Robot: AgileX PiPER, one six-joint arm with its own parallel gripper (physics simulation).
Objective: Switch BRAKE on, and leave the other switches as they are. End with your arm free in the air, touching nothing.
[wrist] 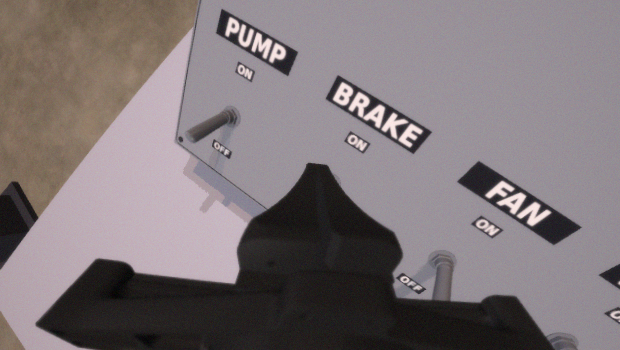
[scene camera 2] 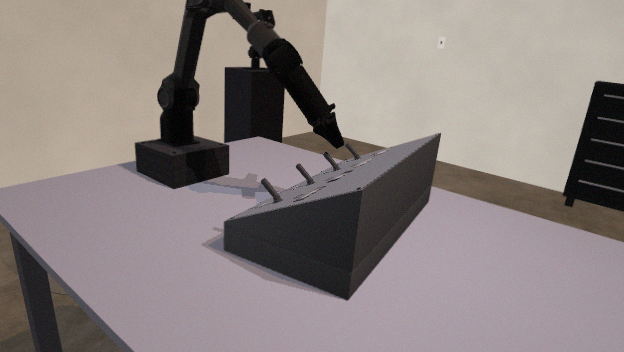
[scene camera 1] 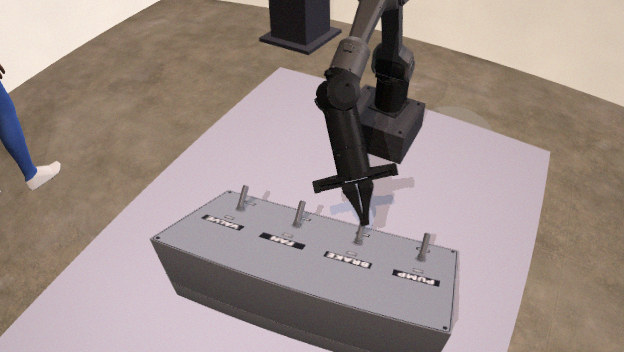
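The grey switch panel (scene camera 1: 240,250) (scene camera 2: 395,175) (wrist: 500,75) has four levers in a row. The BRAKE lever (scene camera 1: 359,236) (scene camera 2: 331,161) leans toward the arm base, on its OFF side, parallel to the others. The PUMP lever (scene camera 1: 424,246) (scene camera 2: 352,151) (wrist: 210,126), FAN lever (scene camera 1: 300,214) (scene camera 2: 304,173) (wrist: 442,280) and VALVE lever (scene camera 1: 243,198) (scene camera 2: 271,190) also lean to OFF. My gripper (scene camera 1: 364,223) (scene camera 2: 340,145) (wrist: 315,176) is shut and empty, its fingertips at the upper end of the BRAKE lever. It hides most of that lever in the wrist view; contact cannot be told.
The panel stands on a pale table (scene camera 1: 190,170) (scene camera 2: 475,275), its high side away from the arm base (scene camera 1: 392,127) (scene camera 2: 182,162). The FAN and PUMP levers stand on either side of the BRAKE lever. A dark pedestal (scene camera 1: 300,22) (scene camera 2: 252,105) stands beyond the table.
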